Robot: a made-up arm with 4 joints.
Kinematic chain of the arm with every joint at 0, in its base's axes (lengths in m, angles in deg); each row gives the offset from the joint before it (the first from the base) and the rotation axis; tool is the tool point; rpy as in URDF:
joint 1: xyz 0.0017 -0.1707 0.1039 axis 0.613 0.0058 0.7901
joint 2: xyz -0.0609 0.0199 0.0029 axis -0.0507 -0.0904 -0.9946
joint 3: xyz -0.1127 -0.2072 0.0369 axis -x
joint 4: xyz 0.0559 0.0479 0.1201 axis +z
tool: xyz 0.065 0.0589 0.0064 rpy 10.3 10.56 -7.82
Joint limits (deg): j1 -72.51..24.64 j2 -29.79..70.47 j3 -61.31..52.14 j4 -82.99..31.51
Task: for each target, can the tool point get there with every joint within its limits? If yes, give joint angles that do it. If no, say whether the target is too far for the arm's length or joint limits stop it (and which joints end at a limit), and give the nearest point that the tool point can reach.
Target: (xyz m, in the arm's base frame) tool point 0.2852 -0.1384 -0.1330
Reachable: no: joint limits stop it (at a limit: joint 1, joint 2, joint 3, joint 4) | nearest point -0.0181 -0.0800 0.0526 | short by 0.360 m
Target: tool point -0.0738 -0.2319 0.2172
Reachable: yes | joints 15.35 10.83 18.61 17.90
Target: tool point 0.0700 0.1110 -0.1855
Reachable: no: joint limits stop it (at a limit: joint 1, joint 2, joint 3, joint 4) | nearest point -0.0181 -0.0800 0.0526 | short by 0.318 m
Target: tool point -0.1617 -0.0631 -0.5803
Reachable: no: too far | nearest point -0.0181 -0.0800 0.0526 | short by 0.649 m
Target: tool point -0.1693 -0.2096 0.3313
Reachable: yes | joints -23.87 26.42 -31.61 -4.19
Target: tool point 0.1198 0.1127 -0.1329
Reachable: no: joint limits stop it (at a limit: joint 1, joint 2, joint 4) | nearest point 0.0050 -0.0368 0.0942 | short by 0.295 m
